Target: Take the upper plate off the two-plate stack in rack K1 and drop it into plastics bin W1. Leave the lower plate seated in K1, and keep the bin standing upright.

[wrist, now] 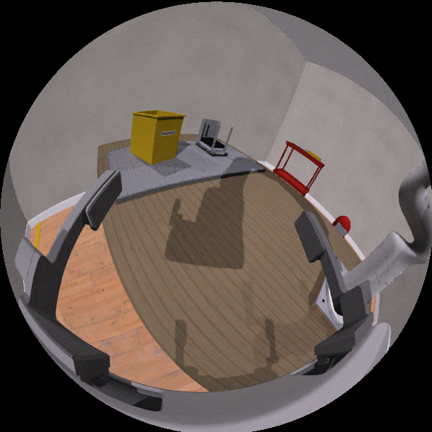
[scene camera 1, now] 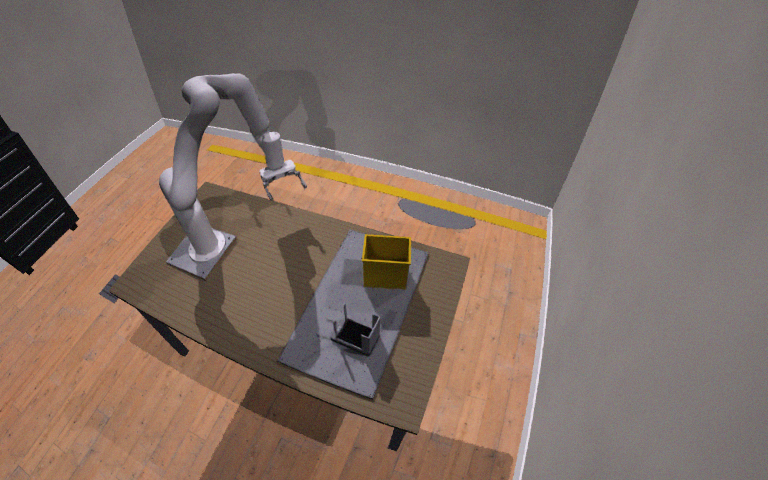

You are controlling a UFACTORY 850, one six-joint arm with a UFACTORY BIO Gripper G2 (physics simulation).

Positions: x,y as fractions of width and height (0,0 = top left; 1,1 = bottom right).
yellow bin: wrist 0.36,0.32; scene camera 1 0.50,0.54
